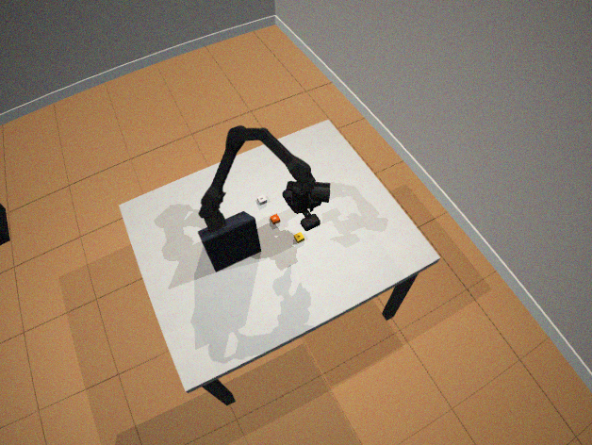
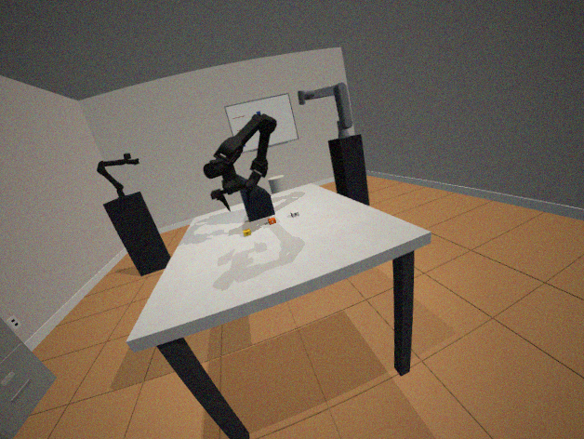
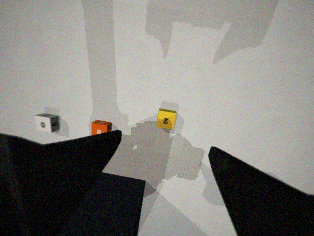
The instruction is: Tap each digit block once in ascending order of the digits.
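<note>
Right now the white block is 50 mm behind my gripper tip, 240 mm to the left of it and 120 mm below it. The rest, counted from my gripper tip: yellow block 10 mm behind, 120 mm below; orange block 50 mm behind, 130 mm to the left, 120 mm below.
</note>
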